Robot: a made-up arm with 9 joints. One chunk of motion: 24 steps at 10 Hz.
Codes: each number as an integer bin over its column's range. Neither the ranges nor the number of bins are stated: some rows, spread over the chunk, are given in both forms.
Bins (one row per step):
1: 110 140 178 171 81 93
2: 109 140 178 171 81 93
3: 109 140 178 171 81 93
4: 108 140 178 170 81 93
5: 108 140 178 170 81 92
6: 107 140 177 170 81 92
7: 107 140 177 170 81 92
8: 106 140 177 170 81 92
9: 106 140 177 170 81 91
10: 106 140 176 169 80 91
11: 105 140 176 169 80 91
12: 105 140 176 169 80 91
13: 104 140 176 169 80 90
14: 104 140 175 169 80 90
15: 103 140 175 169 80 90
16: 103 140 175 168 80 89
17: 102 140 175 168 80 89
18: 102 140 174 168 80 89
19: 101 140 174 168 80 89
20: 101 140 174 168 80 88
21: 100 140 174 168 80 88
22: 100 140 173 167 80 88
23: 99 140 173 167 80 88
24: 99 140 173 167 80 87
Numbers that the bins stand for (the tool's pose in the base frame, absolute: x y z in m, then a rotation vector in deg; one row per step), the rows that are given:
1: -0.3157 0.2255 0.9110 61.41 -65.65 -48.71
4: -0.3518 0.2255 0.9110 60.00 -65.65 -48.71
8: -0.3878 0.2255 0.8929 60.00 -65.65 -50.12
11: -0.4059 0.2255 0.8749 58.59 -67.06 -51.53
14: -0.4239 0.2255 0.8569 58.59 -67.06 -52.94
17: -0.4600 0.2255 0.8569 57.18 -67.06 -54.35
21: -0.4961 0.2255 0.8388 57.18 -67.06 -55.76
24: -0.5141 0.2255 0.8208 55.76 -67.06 -57.18
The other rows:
2: -0.3337 0.2255 0.9110 61.41 -65.65 -48.71
3: -0.3337 0.2255 0.9110 61.41 -65.65 -48.71
5: -0.3518 0.2255 0.9110 60.00 -65.65 -50.12
6: -0.3698 0.2255 0.8929 60.00 -65.65 -50.12
7: -0.3698 0.2255 0.8929 60.00 -65.65 -50.12
9: -0.3878 0.2255 0.8929 60.00 -65.65 -51.53
10: -0.3878 0.2255 0.8749 58.59 -67.06 -51.53
12: -0.4059 0.2255 0.8749 58.59 -67.06 -51.53
13: -0.4239 0.2255 0.8749 58.59 -67.06 -52.94
15: -0.4420 0.2255 0.8569 58.59 -67.06 -52.94
16: -0.4420 0.2255 0.8569 57.18 -67.06 -54.35
18: -0.4600 0.2255 0.8388 57.18 -67.06 -54.35
19: -0.4780 0.2255 0.8388 57.18 -67.06 -54.35
20: -0.4780 0.2255 0.8388 57.18 -67.06 -55.76
22: -0.4961 0.2255 0.8208 55.76 -67.06 -55.76
23: -0.5141 0.2255 0.8208 55.76 -67.06 -55.76

